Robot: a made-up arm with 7 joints.
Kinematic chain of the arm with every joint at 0, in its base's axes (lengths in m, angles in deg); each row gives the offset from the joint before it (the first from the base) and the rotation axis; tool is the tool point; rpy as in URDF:
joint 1: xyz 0 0 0.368 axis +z
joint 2: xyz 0 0 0 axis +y
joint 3: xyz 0 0 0.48 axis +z
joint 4: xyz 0.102 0 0 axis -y
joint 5: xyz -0.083 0 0.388 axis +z
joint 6: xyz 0 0 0 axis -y
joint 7: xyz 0.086 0 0 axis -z
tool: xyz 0 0 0 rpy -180 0 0
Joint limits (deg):
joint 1: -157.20..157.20
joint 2: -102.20..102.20
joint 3: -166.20..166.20
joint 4: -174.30..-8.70
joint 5: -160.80..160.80
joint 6: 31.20..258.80
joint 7: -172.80..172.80
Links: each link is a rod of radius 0.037 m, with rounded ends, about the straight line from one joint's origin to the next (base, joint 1, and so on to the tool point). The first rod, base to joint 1, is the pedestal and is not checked.
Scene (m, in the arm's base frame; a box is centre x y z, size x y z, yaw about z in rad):
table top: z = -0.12
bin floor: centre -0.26 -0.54 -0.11 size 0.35 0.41 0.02 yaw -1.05
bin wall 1: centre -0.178 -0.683 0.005 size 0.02 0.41 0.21 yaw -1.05
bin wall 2: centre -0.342 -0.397 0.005 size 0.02 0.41 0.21 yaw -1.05
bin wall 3: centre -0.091 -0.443 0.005 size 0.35 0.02 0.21 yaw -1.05
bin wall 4: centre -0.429 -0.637 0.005 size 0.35 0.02 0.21 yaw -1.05
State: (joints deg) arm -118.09 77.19 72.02 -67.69 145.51 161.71 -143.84
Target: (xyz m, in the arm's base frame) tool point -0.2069 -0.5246 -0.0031
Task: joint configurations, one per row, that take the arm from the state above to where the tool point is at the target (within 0.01 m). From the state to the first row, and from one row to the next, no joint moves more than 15 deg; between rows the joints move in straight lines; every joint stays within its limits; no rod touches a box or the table.
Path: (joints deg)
1: -126.35 74.08 67.79 -78.90 146.63 165.46 -143.84
2: -134.61 70.97 63.57 -90.11 147.74 169.21 -143.84
3: -142.87 67.86 59.34 -101.33 148.86 172.96 -143.84
4: -151.14 64.75 55.12 -112.54 149.97 176.71 -143.84
5: -148.00 75.61 49.18 -104.51 147.83 173.55 -143.84
6: -144.86 86.47 43.23 -96.49 145.69 170.39 -143.84

